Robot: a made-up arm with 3 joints. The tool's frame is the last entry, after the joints.
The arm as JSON. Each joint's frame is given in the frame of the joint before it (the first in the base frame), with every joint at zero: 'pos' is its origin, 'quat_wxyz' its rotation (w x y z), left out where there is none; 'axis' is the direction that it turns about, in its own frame. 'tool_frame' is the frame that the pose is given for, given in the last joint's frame.
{
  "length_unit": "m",
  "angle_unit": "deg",
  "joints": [
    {
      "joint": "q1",
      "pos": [
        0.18,
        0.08,
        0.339
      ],
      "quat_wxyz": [
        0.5,
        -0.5,
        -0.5,
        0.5
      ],
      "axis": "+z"
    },
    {
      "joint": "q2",
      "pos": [
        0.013,
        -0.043,
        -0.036
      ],
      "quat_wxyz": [
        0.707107,
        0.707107,
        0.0,
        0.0
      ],
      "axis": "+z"
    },
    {
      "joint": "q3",
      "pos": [
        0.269,
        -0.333,
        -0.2
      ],
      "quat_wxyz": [
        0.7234,
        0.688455,
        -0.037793,
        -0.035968
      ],
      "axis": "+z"
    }
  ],
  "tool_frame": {
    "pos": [
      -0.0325,
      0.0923,
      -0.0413
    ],
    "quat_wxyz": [
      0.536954,
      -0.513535,
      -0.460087,
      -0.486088
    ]
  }
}
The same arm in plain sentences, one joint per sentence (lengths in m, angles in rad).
The arm has three revolute joints in a row. What follows holds with every joint at zero, and every direction is one of the base frame's.
Joint 1 lies 0.18 m along +x and 0.08 m along +y and 0.339 m along +z from the base frame's origin and rotates about -x.
Joint 2 lies 0.036 m along +x and 0.013 m along +y and 0.043 m along +z from joint 1 and rotates about +z.
Joint 3 lies 0.333 m along +x and 0.269 m along +y and 0.2 m along -z from joint 2 and rotates about the direction (0.993338, -0.104204, 0.049202).
The tool frame, which is the frame that the pose is given for, lies 0.049 m along -x and 0.028 m along -y and 0.09 m along +z from joint 3; its axes are the base frame's turned by roll 0, pitch 0 and yaw 0 rad (as in URDF: about the fixed x, then y, then z).

